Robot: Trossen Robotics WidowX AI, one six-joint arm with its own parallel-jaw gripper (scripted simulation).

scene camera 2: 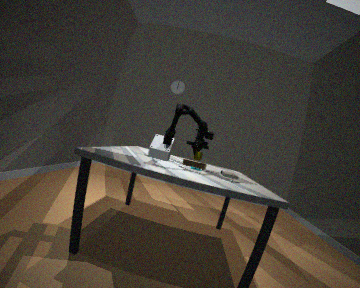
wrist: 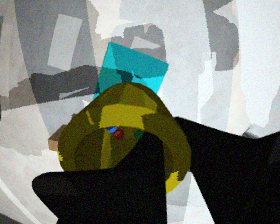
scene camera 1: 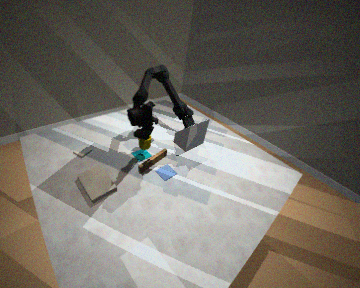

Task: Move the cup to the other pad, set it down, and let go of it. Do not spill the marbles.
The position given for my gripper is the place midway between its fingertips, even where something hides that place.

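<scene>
There's a yellow cup [wrist: 84,143] and a teal pad [wrist: 121,64] that I can see, and my gripper [wrist: 165,124] is there with them.
</scene>
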